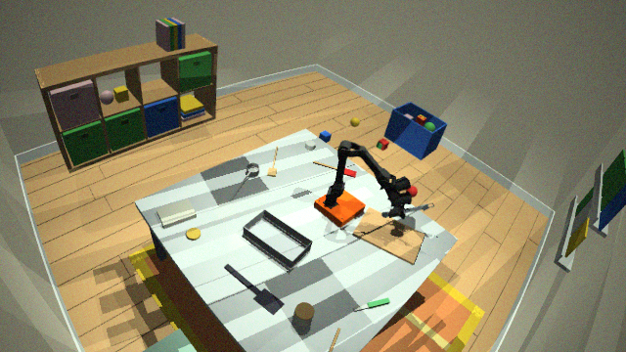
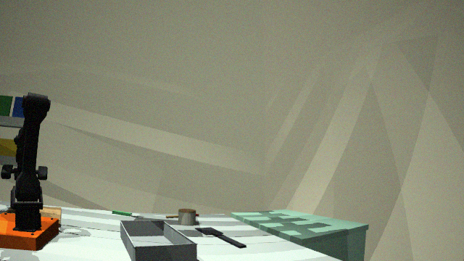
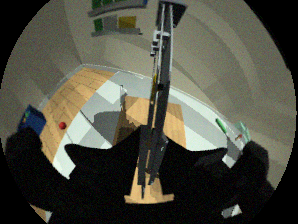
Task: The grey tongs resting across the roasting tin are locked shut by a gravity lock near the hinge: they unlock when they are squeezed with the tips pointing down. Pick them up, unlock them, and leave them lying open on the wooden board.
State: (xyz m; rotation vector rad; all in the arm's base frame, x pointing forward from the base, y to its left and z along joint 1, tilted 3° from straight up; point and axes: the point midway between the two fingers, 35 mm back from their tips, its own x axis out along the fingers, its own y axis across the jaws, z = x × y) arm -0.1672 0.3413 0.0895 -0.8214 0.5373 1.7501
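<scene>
Right now my gripper tip is 12 cm above the wooden board, 4 cm short of it and 2 cm to the left of it. From my gripper tip the other things lie so: pale block (88 cm ahead, 79 cm to the right, 12 cm below); then black spatula (81 cm ahead, 20 cm to the right, 13 cm below); then roasting tin (55 cm ahead, 36 cm to the right, 10 cm below).
</scene>
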